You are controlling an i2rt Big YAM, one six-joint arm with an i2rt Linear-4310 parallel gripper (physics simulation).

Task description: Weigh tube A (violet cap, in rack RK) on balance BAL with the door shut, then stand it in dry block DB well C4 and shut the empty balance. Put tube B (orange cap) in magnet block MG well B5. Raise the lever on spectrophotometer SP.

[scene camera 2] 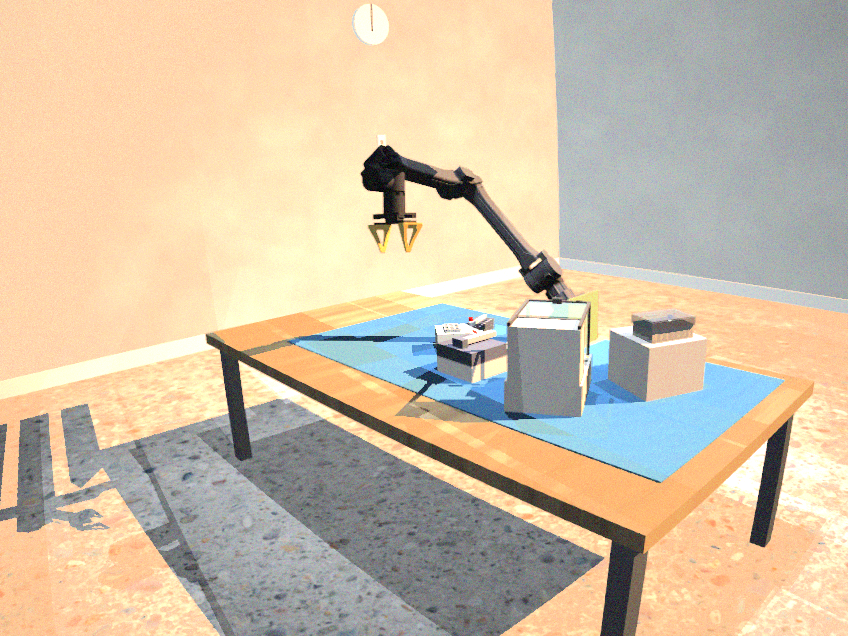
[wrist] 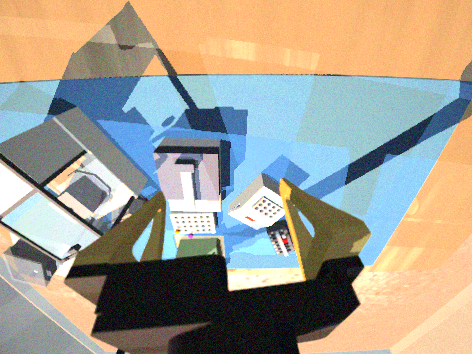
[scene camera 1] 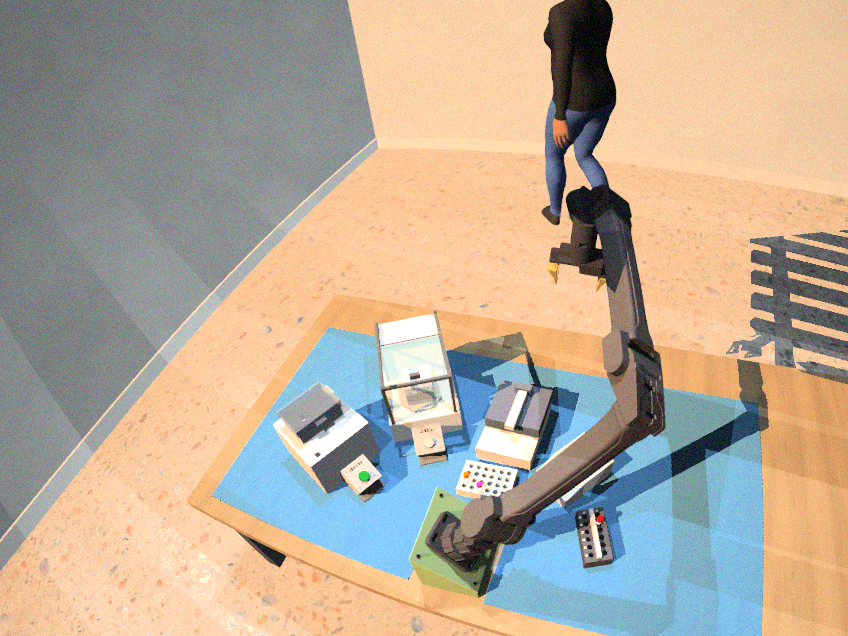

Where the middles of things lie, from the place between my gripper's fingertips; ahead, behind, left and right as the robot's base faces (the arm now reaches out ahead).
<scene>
Right now the lever device (scene camera 1: 514, 424) is 290 mm below my hand, 210 mm behind it and 90 mm to the left of it. The rest, counted from my hand: green-button box (scene camera 1: 361, 476) 480 mm behind, 400 mm to the left, 300 mm below; glass-box balance (scene camera 2: 549, 367) 360 mm to the left, 230 mm below, 190 mm behind; balance control panel (scene camera 1: 428, 440) 310 mm behind, 300 mm below, 280 mm to the left.
</scene>
